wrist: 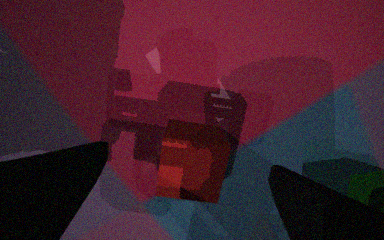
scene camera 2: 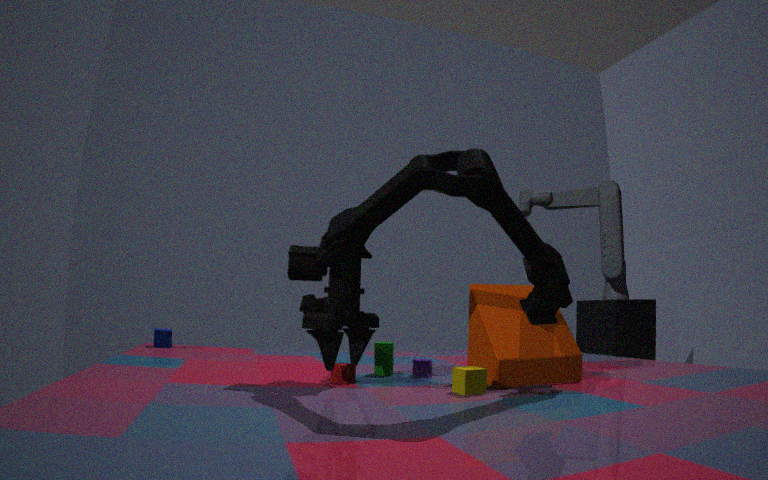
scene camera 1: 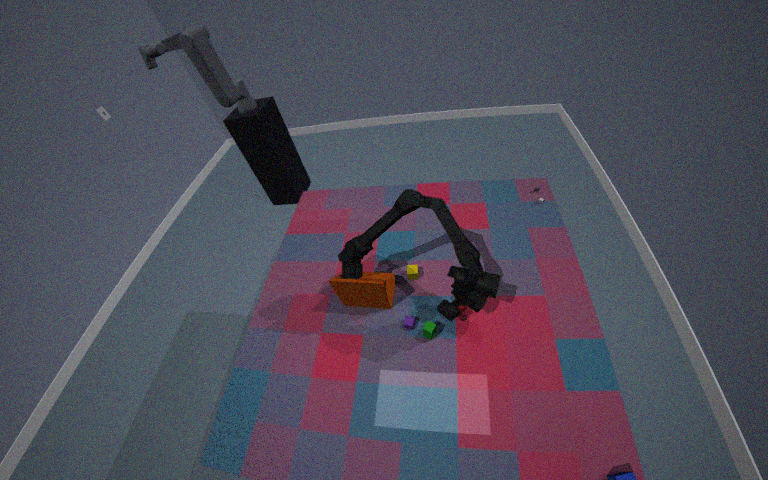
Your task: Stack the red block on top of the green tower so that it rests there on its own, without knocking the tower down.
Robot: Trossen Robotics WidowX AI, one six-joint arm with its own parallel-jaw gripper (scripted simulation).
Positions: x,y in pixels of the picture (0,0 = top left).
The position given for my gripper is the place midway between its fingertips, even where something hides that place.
Labels:
my gripper: wrist 191,162; scene camera 2 342,368; scene camera 1 461,306

